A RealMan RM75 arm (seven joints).
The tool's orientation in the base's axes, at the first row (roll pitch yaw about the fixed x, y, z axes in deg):
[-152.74 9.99 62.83]
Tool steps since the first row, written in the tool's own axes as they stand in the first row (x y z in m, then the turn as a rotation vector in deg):
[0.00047 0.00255 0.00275 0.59 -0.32 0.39]
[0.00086 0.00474 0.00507 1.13 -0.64 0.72]
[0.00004 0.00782 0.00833 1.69 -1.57 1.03]
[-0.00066 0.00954 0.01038 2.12 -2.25 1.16]
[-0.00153 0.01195 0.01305 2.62 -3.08 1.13]
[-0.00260 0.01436 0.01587 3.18 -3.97 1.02]
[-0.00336 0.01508 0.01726 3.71 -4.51 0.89]
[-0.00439 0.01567 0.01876 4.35 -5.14 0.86]
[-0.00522 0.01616 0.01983 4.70 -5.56 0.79]
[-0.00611 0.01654 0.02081 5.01 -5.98 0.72]
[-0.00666 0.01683 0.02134 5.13 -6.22 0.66]
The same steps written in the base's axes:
[0.00082 -0.00061 -0.00364 -0.16 0.70 -0.30]
[0.00154 -0.00114 -0.00673 -0.32 1.35 -0.54]
[0.00194 -0.00309 -0.01083 -0.92 2.30 -0.49]
[0.00194 -0.00438 -0.01328 -1.30 3.01 -0.37]
[0.00209 -0.00610 -0.01655 -1.69 3.84 -0.05]
[0.00208 -0.00798 -0.01992 -2.05 4.75 0.35]
[0.00162 -0.00889 -0.02133 -2.16 5.46 0.61]
[0.00088 -0.00996 -0.02273 -2.33 6.32 0.81]
[0.00037 -0.01085 -0.02374 -2.46 6.82 1.00]
[-0.00021 -0.01174 -0.02462 -2.60 7.29 1.20]
[-0.00049 -0.01232 -0.02512 -2.70 7.51 1.34]

